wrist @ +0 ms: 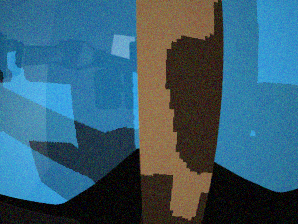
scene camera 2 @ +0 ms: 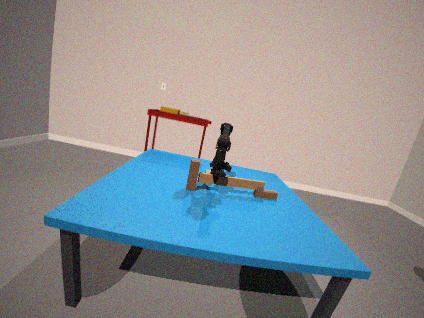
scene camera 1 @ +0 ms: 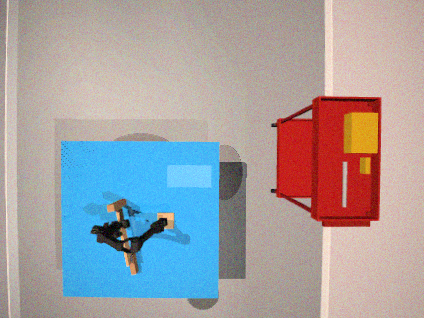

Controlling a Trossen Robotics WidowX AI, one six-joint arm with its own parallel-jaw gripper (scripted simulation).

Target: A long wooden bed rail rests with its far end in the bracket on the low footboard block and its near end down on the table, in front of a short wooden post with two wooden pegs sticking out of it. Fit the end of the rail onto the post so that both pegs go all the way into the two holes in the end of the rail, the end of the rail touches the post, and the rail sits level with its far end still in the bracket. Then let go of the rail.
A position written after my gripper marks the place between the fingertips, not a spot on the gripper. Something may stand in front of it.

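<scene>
There's a wooden rail (wrist: 179, 57) that I can see, and along with the rail I'm seeing my gripper (wrist: 162, 156).
</scene>
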